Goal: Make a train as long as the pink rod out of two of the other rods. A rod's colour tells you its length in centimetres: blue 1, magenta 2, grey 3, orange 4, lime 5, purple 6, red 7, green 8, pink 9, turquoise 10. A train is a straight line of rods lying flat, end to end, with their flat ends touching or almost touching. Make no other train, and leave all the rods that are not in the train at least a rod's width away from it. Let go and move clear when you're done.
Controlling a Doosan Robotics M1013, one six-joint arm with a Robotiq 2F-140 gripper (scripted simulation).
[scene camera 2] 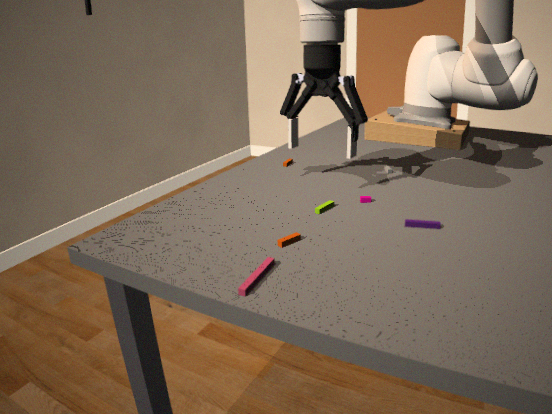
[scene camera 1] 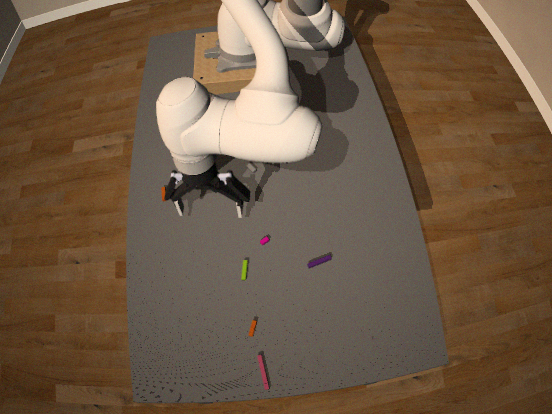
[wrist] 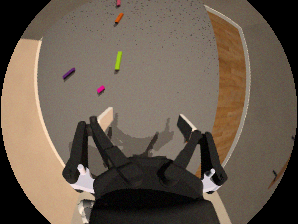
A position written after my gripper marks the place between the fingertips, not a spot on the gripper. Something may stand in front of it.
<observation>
I see my gripper [scene camera 2: 321, 151].
My gripper is seen too in scene camera 1 [scene camera 1: 210, 211] and in the wrist view [wrist: 145, 117].
</observation>
